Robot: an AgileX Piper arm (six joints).
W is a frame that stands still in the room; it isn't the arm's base.
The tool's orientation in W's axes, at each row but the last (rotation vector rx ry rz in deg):
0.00 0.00 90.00
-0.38 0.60 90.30
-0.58 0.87 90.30
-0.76 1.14 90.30
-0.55 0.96 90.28
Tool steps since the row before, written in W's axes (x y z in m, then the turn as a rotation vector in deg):
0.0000 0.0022 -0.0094 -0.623 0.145 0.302
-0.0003 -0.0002 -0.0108 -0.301 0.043 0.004
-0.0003 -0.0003 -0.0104 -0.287 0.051 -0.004
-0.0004 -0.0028 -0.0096 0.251 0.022 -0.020
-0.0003 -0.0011 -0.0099 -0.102 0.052 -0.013
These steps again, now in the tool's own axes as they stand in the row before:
0.0022 0.0000 -0.0094 0.145 0.623 0.302
-0.0001 0.0003 -0.0108 0.045 0.301 0.004
-0.0001 0.0003 -0.0104 0.053 0.287 -0.004
-0.0026 0.0004 -0.0097 0.021 -0.251 -0.018
-0.0009 0.0003 -0.0099 0.053 0.102 -0.013

